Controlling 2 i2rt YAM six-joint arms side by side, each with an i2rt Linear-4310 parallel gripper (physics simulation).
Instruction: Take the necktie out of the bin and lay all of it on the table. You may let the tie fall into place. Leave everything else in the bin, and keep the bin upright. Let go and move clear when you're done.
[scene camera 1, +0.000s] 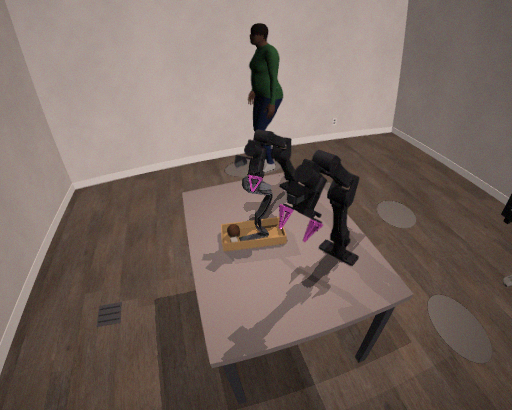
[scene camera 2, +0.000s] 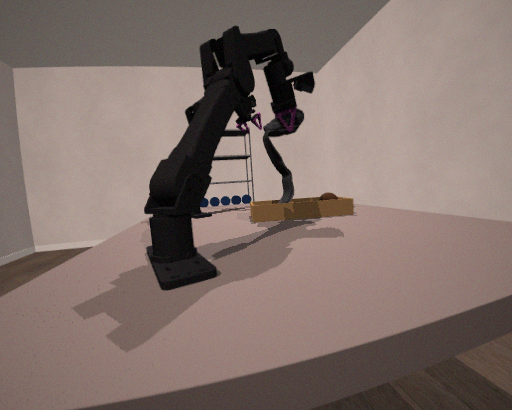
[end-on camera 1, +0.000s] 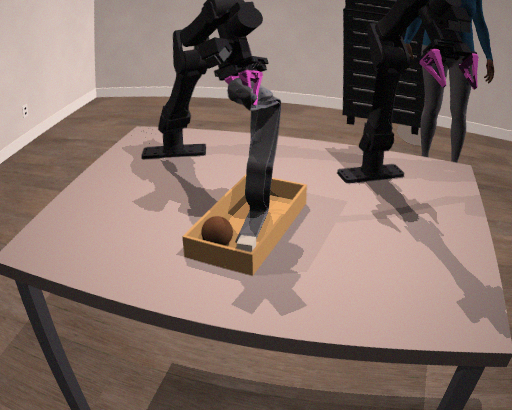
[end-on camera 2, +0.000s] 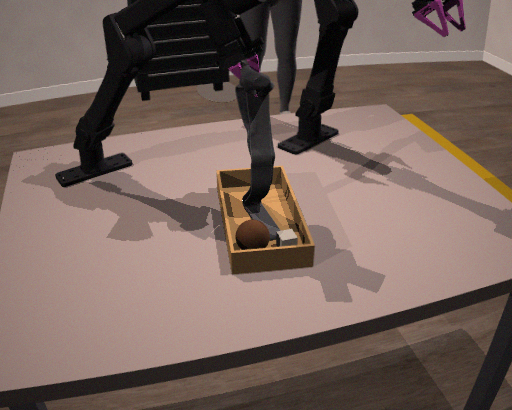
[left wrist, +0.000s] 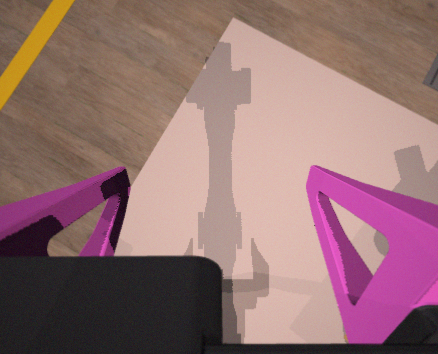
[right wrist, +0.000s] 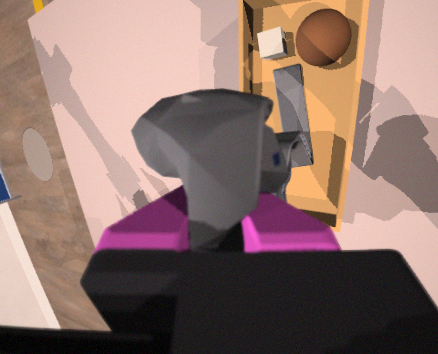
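My right gripper (end-on camera 1: 254, 97) (scene camera 2: 289, 127) is shut on the dark grey necktie (end-on camera 1: 262, 145) (end-on camera 2: 260, 130) (scene camera 2: 274, 152) (right wrist: 220, 145) and holds it high above the bin. The tie hangs down in a long strip, and its lower end lies on the floor of the bin (end-on camera 1: 219, 260) (end-on camera 2: 272, 261) (scene camera 2: 267, 212) (scene camera 1: 255, 245). The orange-tan bin stands upright on the table (end-on camera 1: 125, 280). My left gripper (left wrist: 218, 176) (scene camera 1: 296, 234) (end-on camera 1: 457, 86) is open and empty, high over the table, away from the bin. Part of the tie is bunched in front of the right fingers in the right wrist view.
A brown ball (end-on camera 1: 217, 230) (end-on camera 2: 252, 234) (right wrist: 324, 37) and a small white block (end-on camera 1: 246, 243) (end-on camera 2: 286, 237) (right wrist: 272, 43) lie at one end of the bin. The tie's lower end is close to the block. A person (scene camera 1: 265, 75) stands beyond the table.
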